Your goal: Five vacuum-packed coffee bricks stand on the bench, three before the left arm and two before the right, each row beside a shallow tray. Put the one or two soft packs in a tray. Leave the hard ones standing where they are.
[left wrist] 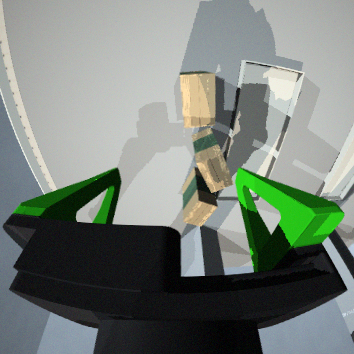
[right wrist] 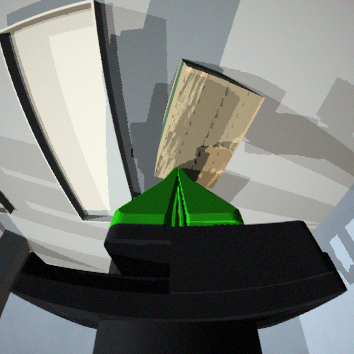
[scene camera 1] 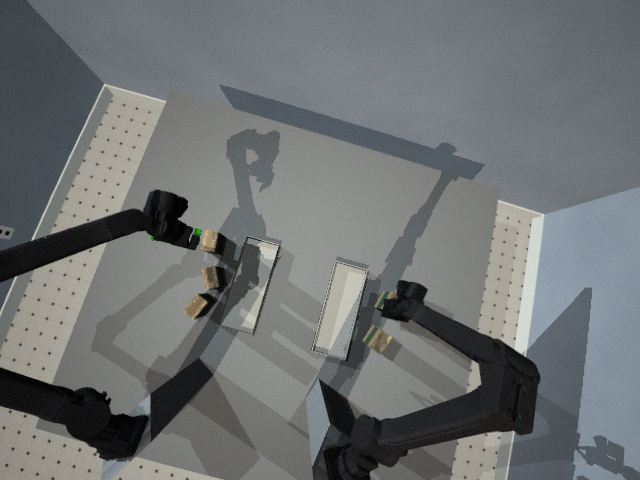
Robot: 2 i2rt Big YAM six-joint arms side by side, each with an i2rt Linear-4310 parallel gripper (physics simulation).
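Frame: origin at the left arm's base, x back, y right, z up, level; metres.
Seen in the pictures: left gripper, fingertip midpoint: (left wrist: 177, 174) (scene camera 1: 184, 238); right gripper, fingertip midpoint: (right wrist: 177, 174) (scene camera 1: 387, 310); left arm's base at its link origin: (scene camera 1: 126, 437); right arm's base at its link origin: (scene camera 1: 345, 467).
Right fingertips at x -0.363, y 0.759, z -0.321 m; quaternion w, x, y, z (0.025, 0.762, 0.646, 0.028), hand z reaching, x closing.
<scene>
Offsets run from my right fingertips to a thing's middle.
Three tan coffee bricks stand in a row at the left: the back one @[dx -0.201, dy -0.731, dz -0.070 m] (scene camera 1: 210, 241) (left wrist: 198, 100), the middle one @[dx -0.059, dy -0.706, dz -0.070 m] (scene camera 1: 211, 277) (left wrist: 212, 162) and the front one @[dx +0.056, dy -0.745, dz -0.070 m] (scene camera 1: 197, 305) (left wrist: 200, 207). A shallow tray @[dx -0.048, dy -0.576, dz -0.129 m] (scene camera 1: 268, 250) (left wrist: 282, 90) lies to their right. My left gripper (left wrist: 177, 174) is open and empty, beside the back brick in the scene view. Two bricks with green bands, the back one @[dx -0.027, dy +0.022, dz -0.070 m] (scene camera 1: 383, 299) (right wrist: 207, 120) and the front one @[dx +0.125, dy -0.020, dz -0.070 m] (scene camera 1: 378, 338), stand right of the other tray @[dx +0.022, dy -0.171, dz -0.129 m] (scene camera 1: 338, 310) (right wrist: 75, 115). My right gripper (right wrist: 177, 174) is shut and empty by the back one; contact is unclear.
My right wrist (scene camera 1: 410, 297) partly covers the back right brick in the scene view. The two trays lie side by side with a gap between them. Pale dotted strips (scene camera 1: 98, 155) run along the bench sides, with raised edges (scene camera 1: 529, 268) beyond them.
</scene>
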